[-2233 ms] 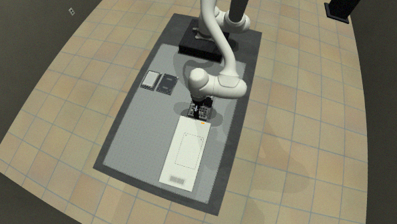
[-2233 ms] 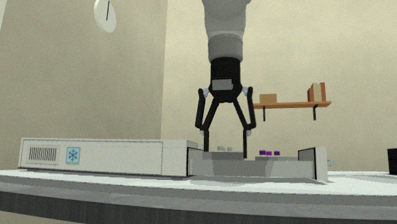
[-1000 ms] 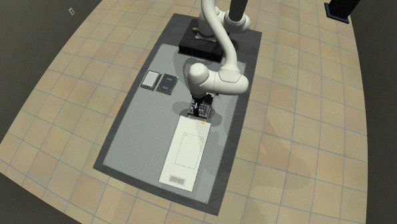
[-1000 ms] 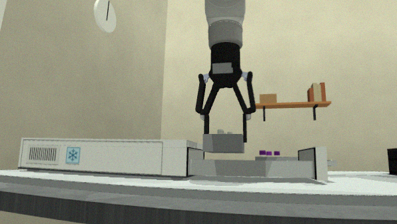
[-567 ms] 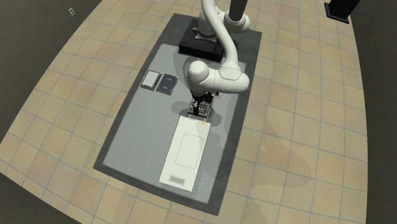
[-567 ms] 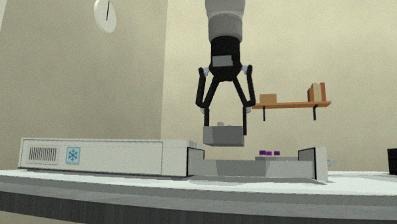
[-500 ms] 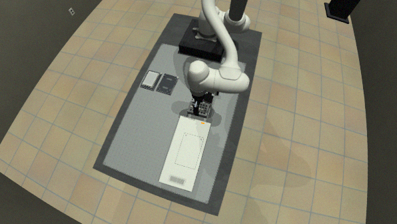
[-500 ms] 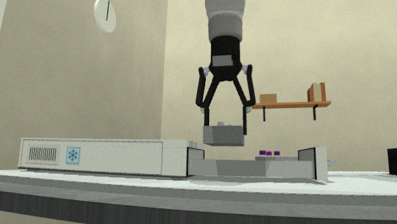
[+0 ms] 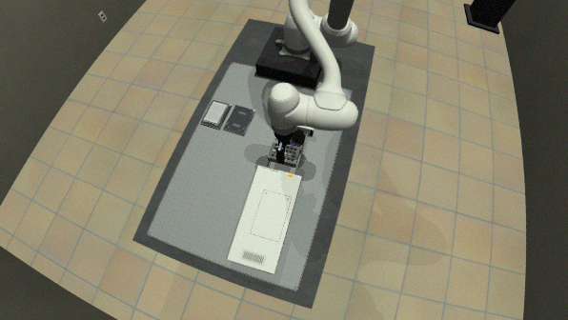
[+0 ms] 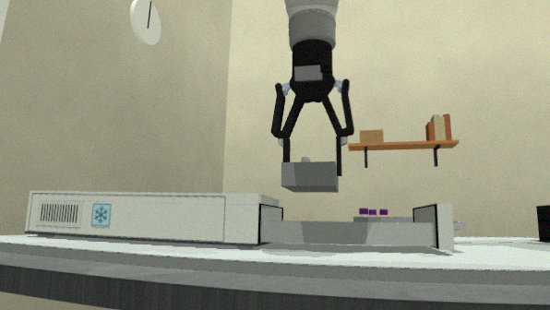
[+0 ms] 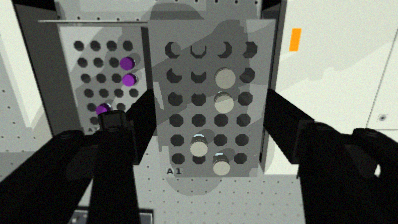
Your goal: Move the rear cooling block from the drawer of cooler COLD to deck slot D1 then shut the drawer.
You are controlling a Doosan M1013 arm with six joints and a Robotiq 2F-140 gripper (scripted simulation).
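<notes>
My gripper is now 180 mm past the deck slot D1, 300 mm to the left of it and 140 mm above it. The rest, counted from my hand: cooler COLD: 110 mm ahead, 110 mm below; grey cooling block: 30 mm below; drawer: 80 mm behind, 110 mm below.
</notes>
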